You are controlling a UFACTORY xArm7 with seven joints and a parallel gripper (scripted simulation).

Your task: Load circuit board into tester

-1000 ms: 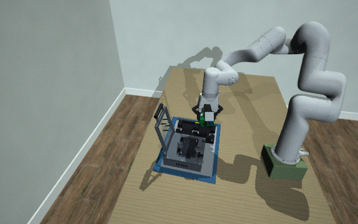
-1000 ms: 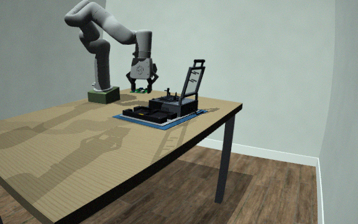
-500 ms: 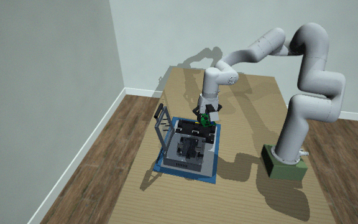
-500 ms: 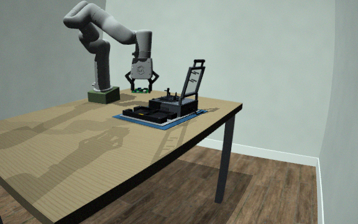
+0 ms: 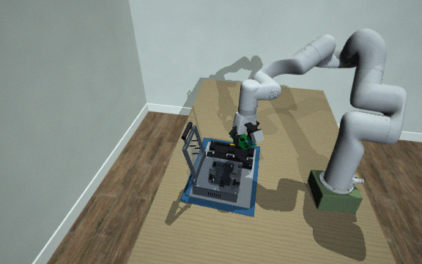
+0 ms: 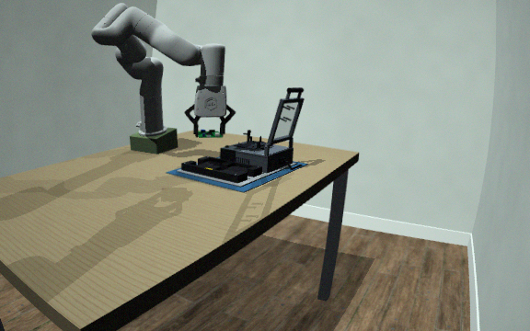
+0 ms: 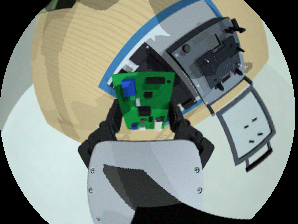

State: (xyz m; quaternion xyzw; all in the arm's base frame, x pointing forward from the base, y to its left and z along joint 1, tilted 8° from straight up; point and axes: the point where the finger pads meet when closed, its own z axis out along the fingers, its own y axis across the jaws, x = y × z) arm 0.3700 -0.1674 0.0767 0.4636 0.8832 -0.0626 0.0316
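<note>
My hand is right at the green circuit board. Also, from my hand: lid 210 mm ahead, 140 mm to the left, 60 mm above; then tester plate 160 mm to the left, 90 mm ahead, 50 mm below.
</note>
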